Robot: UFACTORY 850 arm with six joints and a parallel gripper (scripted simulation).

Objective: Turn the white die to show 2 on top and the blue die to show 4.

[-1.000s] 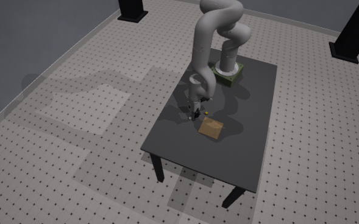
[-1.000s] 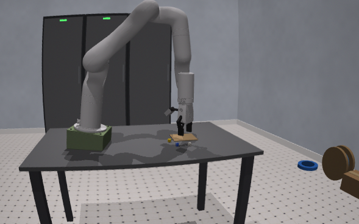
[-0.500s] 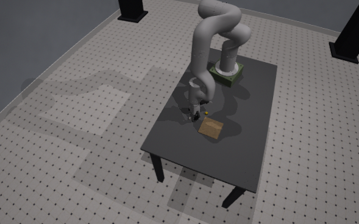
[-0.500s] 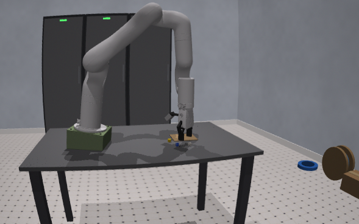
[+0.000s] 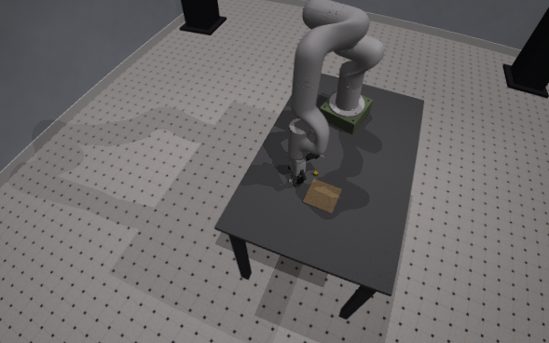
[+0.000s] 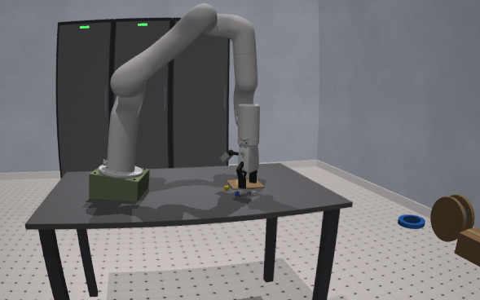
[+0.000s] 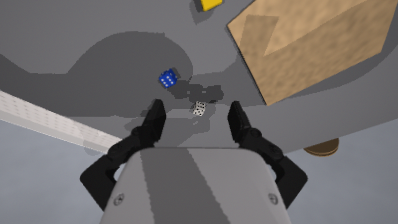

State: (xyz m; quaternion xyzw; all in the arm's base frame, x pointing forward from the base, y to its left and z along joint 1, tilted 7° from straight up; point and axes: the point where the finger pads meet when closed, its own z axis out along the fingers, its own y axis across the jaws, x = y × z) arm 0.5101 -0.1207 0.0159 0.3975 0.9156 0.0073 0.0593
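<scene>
My gripper is now 40 mm above the white die, 20 mm to the left of it and 20 mm short of it. The rest, counted from my hand: blue die 50 mm behind, 40 mm below, 10 mm to the right; then yellow die 80 mm to the left, 60 mm behind, 40 mm below; then tan mat 140 mm to the left, 40 mm below, 40 mm ahead.
</scene>
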